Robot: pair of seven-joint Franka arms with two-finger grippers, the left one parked.
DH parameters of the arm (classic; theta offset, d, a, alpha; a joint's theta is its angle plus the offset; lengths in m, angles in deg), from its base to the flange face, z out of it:
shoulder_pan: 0 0.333 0 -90
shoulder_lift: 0 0 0 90
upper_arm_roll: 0 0.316 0.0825 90
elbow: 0 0 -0.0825 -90
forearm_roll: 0 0.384 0 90
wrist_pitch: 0 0 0.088 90
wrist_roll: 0 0.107 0 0
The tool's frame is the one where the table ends.
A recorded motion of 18 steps. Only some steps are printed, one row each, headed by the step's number.
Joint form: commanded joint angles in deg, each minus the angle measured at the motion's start. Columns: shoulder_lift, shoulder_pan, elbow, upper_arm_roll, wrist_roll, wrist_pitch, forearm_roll.
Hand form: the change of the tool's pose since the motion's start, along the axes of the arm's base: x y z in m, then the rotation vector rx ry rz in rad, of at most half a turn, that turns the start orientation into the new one. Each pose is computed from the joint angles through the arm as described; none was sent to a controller.
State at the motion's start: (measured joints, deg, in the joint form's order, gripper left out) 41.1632 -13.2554 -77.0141 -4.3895 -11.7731 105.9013 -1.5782
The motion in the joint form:
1: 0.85 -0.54 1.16 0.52 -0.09 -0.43 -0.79
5: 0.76 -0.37 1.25 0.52 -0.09 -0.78 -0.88
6: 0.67 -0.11 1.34 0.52 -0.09 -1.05 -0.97
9: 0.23 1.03 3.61 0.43 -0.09 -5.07 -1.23
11: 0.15 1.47 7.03 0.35 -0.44 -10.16 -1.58
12: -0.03 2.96 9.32 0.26 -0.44 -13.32 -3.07
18: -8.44 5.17 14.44 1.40 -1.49 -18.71 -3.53
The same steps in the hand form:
1: 0.0022 -0.0031 -0.0023 -0.0057 0.0046 0.0057
5: 0.0025 -0.0011 -0.0008 -0.0062 0.0079 0.0090
6: 0.0033 0.0019 0.0007 -0.0071 0.0098 0.0139
9: 0.0072 0.0145 0.0195 -0.0068 0.0332 0.0304
11: 0.0092 0.0188 0.0419 -0.0057 0.0620 0.0398
12: 0.0134 0.0337 0.0592 -0.0291 0.0806 0.0686
18: 0.0091 0.0723 0.1977 -0.0523 -0.0592 0.1316

